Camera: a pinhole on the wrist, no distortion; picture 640 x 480 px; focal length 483.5 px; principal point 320.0 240.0 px. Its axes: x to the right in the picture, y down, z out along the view. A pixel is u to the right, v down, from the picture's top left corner.
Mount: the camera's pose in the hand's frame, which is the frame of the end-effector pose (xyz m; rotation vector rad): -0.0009 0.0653 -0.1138 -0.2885 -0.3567 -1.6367
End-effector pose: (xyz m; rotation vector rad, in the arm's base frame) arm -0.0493 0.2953 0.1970 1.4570 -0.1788 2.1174
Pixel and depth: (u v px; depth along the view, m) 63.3 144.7 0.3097
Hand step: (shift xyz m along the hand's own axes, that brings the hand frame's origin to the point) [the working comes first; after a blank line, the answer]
In the camera's frame: -0.1644 -0.0610 0.3097

-0.0532 0.3433 0.1022
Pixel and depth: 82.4 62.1 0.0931
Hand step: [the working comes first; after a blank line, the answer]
In the camera's frame: -0.0458 -0.0343 0.0931

-0.0328 0.1468 -0.0484
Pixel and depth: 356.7 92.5 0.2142
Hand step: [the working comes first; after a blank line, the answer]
In the camera's frame: 0.0163 -0.0653 0.2142

-0.0726 0.1405 0.0853
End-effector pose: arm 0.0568 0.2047 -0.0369 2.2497 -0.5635 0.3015
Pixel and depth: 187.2 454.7 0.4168
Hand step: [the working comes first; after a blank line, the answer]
In the camera's frame: -0.1145 0.1851 0.4168

0.1844 0.3206 0.2348
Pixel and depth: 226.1 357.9 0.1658
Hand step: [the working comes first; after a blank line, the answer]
In the camera's frame: -0.0322 0.0404 0.1658

0.0385 0.1573 0.0281
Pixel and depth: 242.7 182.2 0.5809
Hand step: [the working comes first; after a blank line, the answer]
In the camera's frame: -0.0929 -0.0694 0.5809

-0.0748 0.3860 0.3787
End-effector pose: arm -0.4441 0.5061 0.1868 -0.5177 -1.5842 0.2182
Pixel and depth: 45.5 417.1 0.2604
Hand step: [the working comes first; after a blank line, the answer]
In the camera's frame: -0.1478 0.0954 0.2604

0.1021 0.2962 0.0729
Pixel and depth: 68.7 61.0 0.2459
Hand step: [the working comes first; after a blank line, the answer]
In the camera's frame: -0.1278 -0.0910 0.2459

-0.0850 0.2869 0.0563
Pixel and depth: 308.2 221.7 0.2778
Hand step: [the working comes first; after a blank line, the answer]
In the camera's frame: -0.0068 -0.0105 0.2778

-0.0173 0.1824 0.1379
